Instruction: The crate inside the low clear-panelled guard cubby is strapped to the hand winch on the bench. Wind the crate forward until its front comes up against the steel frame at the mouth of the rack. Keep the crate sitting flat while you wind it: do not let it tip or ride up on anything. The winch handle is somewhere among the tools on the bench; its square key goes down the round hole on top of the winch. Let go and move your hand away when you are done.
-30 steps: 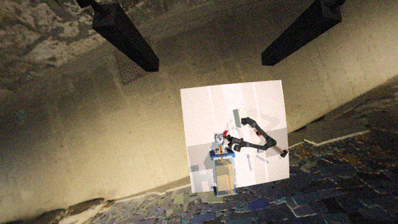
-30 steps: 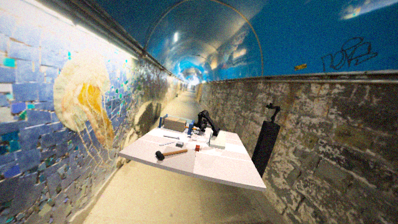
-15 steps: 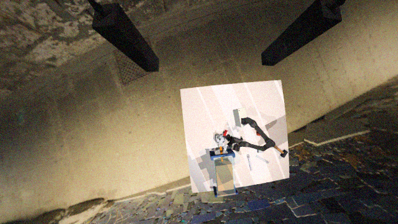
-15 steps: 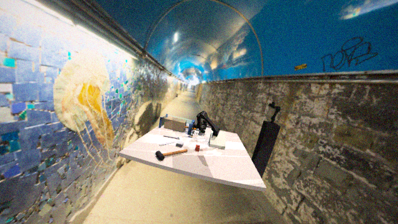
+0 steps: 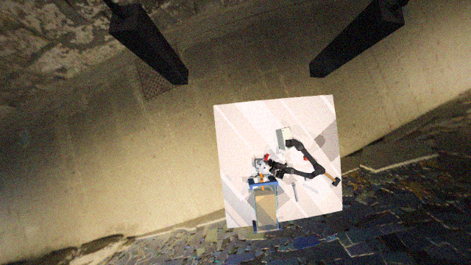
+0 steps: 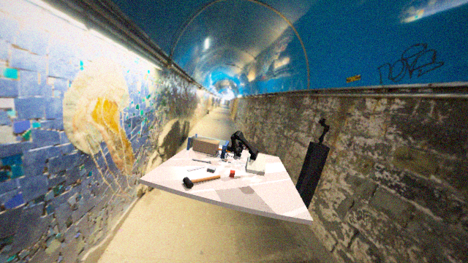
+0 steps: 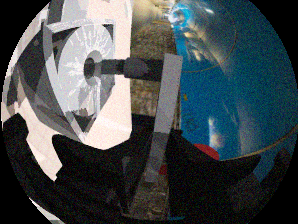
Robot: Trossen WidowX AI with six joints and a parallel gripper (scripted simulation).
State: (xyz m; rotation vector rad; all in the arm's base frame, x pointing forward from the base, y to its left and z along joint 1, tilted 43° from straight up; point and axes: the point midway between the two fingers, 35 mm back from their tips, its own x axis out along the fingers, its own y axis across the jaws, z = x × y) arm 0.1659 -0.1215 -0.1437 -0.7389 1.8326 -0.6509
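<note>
The dark red knob is 40 mm behind my gripper tip, 20 mm to the left of it and 40 mm above it. The rest, counted from my gripper tip: winch handle: 10 mm behind, 10 mm to the left, 10 mm above; hand winch: 40 mm ahead, 20 mm to the right, 120 mm below; blue steel frame: 210 mm ahead, 10 mm to the left, 40 mm below.
</note>
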